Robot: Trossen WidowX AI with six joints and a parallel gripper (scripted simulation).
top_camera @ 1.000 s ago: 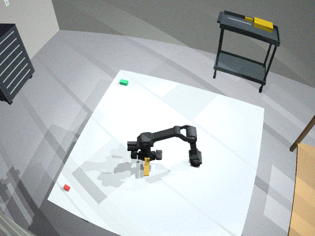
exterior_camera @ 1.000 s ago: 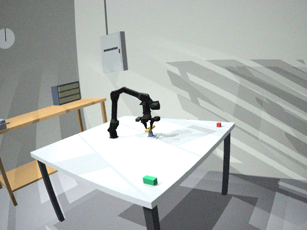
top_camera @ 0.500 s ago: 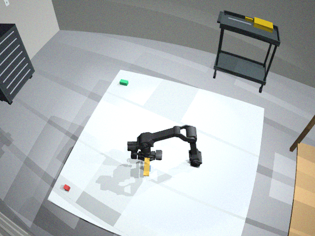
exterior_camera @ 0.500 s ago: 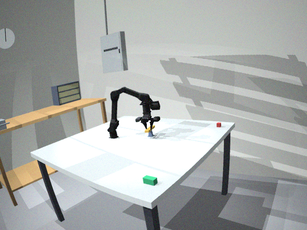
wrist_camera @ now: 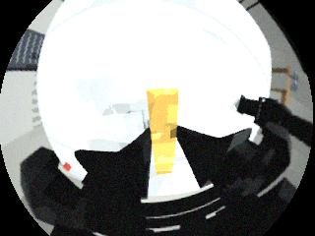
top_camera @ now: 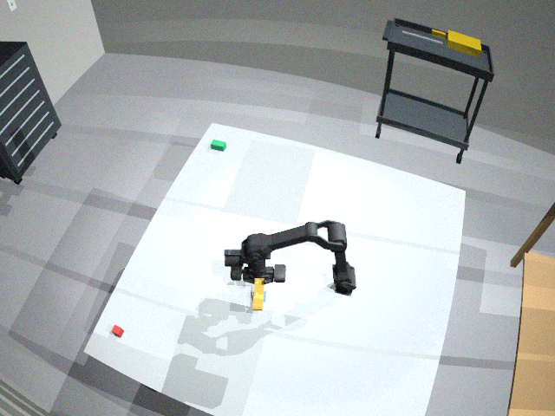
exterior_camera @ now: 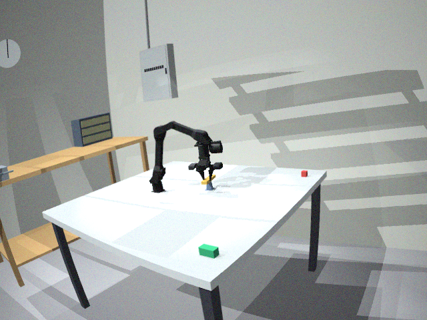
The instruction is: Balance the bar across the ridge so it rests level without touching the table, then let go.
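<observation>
My gripper tip is 30 mm to the right of the yellow bar and 10 mm past it. The rest, counted from my gripper tip: green block (610 mm to the right, 440 mm ahead, 40 mm below); then red block (440 mm ahead, 390 mm to the left, 40 mm below).
</observation>
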